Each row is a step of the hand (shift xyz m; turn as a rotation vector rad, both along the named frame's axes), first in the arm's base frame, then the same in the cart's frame.
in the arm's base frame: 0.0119 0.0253 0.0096 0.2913 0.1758 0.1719
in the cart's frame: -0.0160 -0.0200 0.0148 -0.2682 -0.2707 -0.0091
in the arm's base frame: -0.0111 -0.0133 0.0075 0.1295 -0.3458 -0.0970
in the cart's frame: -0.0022 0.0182 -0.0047 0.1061 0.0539 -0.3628
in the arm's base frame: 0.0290 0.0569 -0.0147 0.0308 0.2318 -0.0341
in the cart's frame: -0.0020 -0.0578 0.0308 -0.0090 -0.1590 0.1746
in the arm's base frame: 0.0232 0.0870 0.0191 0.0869 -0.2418 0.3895
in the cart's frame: -0.0369 -0.0590 0.0602 -0.3599 0.1806 -0.2358
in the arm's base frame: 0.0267 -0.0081 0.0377 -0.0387 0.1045 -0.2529
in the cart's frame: -0.0420 -0.0051 -0.0202 0.2363 -0.1031 0.0996
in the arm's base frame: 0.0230 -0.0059 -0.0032 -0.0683 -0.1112 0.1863
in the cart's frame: -0.0024 -0.0159 -0.0178 -0.1427 0.1704 -0.0482
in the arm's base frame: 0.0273 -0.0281 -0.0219 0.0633 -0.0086 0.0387
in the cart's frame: 0.0174 -0.0131 -0.0393 -0.0529 -0.0333 -0.0409
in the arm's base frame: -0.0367 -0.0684 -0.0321 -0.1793 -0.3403 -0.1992
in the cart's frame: 0.0503 0.0557 -0.0377 0.2870 0.2625 -0.1908
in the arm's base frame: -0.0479 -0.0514 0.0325 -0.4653 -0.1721 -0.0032
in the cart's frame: -0.0105 0.0752 -0.0151 0.1548 0.4573 0.1143
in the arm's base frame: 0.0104 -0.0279 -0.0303 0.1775 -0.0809 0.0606
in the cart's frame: 0.0300 -0.0025 -0.0300 -0.0947 -0.0777 -0.1635
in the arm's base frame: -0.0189 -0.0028 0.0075 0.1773 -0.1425 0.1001
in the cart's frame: -0.0016 0.0187 0.0084 -0.1234 -0.0324 -0.2133
